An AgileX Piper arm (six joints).
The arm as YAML. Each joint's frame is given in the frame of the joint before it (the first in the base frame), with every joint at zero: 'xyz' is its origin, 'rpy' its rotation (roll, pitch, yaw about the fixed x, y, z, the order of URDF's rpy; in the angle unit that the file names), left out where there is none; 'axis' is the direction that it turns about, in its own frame. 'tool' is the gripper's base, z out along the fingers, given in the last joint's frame.
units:
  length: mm
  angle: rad
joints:
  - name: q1
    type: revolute
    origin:
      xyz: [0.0, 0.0, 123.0]
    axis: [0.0, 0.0, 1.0]
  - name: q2
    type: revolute
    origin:
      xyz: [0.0, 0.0, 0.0]
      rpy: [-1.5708, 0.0, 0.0]
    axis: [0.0, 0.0, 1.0]
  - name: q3
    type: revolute
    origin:
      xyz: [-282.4, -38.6, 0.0]
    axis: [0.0, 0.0, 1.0]
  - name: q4
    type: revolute
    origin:
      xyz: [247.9, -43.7, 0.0]
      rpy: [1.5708, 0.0, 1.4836]
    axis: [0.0, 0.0, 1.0]
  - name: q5
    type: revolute
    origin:
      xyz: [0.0, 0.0, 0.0]
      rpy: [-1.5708, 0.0, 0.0]
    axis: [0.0, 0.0, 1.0]
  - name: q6
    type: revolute
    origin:
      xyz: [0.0, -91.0, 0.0]
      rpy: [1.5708, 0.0, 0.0]
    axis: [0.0, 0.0, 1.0]
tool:
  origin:
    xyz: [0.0, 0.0, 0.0]
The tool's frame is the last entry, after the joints.
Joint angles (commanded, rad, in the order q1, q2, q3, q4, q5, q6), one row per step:
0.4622, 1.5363, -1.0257, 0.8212, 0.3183, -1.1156
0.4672, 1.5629, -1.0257, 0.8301, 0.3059, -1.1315
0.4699, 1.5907, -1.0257, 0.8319, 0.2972, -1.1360
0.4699, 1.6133, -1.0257, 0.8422, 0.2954, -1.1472
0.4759, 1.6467, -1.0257, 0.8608, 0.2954, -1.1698
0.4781, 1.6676, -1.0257, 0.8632, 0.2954, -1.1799
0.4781, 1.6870, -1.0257, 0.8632, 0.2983, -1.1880
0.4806, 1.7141, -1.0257, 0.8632, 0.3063, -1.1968
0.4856, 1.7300, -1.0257, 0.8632, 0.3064, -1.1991
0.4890, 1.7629, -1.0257, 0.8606, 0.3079, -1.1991
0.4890, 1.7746, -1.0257, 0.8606, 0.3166, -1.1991
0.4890, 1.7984, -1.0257, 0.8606, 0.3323, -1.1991
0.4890, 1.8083, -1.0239, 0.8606, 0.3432, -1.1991
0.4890, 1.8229, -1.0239, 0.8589, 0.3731, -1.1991
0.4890, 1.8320, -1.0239, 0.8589, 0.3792, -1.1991
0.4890, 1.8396, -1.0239, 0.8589, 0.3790, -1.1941
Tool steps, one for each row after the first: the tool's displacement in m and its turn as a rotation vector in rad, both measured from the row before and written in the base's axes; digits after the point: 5 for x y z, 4 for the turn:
0.00346, 0.00294, -0.00835, -0.0138, 0.0094, 0.0024
0.00351, 0.00223, -0.00918, -0.0137, 0.0166, -0.0011
0.00268, 0.00143, -0.00760, -0.0086, 0.0169, 0.0009
0.00241, 0.00397, -0.01140, -0.0134, 0.0251, 0.0113
0.00160, 0.00175, -0.00736, -0.0132, 0.0142, 0.0076
0.00150, 0.00099, -0.00701, -0.0130, 0.0152, 0.0073
0.00111, 0.00218, -0.00996, -0.0164, 0.0257, 0.0136
0.00024, 0.00217, -0.00573, -0.0085, 0.0130, 0.0067
0.00141, 0.00220, -0.01199, -0.0171, 0.0293, 0.0059
-0.00002, 0.00064, -0.00449, -0.0046, 0.0172, 0.0052
-0.00003, 0.00115, -0.00906, -0.0094, 0.0335, 0.0093
-0.00077, 0.00039, -0.00433, -0.0042, 0.0191, 0.0064
-0.00189, 0.00114, -0.00597, -0.0042, 0.0364, 0.0184
-0.00017, 0.00035, -0.00342, -0.0035, 0.0130, 0.0035
0.00029, 0.00014, -0.00275, -0.0019, 0.0090, -0.0041

